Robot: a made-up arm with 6 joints.
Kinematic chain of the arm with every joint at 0, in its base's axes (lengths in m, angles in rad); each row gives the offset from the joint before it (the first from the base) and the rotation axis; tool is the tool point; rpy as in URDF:
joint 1: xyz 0 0 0.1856 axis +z
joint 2: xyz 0 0 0 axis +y
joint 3: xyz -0.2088 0 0.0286 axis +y
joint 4: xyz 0.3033 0 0.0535 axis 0.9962 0 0.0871
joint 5: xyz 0 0 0 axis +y
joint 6: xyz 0.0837 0 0.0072 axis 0.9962 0 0.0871
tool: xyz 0 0 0 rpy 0 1.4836 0
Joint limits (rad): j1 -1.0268..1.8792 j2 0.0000..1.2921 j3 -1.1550..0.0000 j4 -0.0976..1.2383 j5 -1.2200..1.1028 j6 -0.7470..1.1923
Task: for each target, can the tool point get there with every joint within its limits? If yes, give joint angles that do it. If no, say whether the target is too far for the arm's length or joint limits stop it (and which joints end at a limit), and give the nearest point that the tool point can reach.
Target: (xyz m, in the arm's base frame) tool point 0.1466 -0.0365 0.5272
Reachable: yes | joints -0.4005 0.4942 -0.9709 1.0376 0.3304 0.9737
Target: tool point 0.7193 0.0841 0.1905
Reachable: no: too far | nearest point 0.3461 0.0405 0.2920 | short by 0.389 m
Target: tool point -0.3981 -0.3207 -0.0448
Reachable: no: joint limits stop it (at a limit: joint 1, joint 2, joint 3, joint 4, joint 5) | nearest point 0.0083 -0.1578 0.0995 | short by 0.461 m
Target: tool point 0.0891 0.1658 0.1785
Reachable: yes | joints 0.8846 0.6681 -0.1874 0.6574 0.7780 0.4333
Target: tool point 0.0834 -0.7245 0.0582
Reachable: no: too far | nearest point 0.1233 -0.2890 0.2289 | short by 0.469 m
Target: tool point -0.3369 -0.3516 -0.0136
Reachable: no: joint limits stop it (at a limit: joint 1, joint 2, joint 3, joint 4, joint 5) | nearest point 0.0083 -0.1578 0.0995 | short by 0.412 m
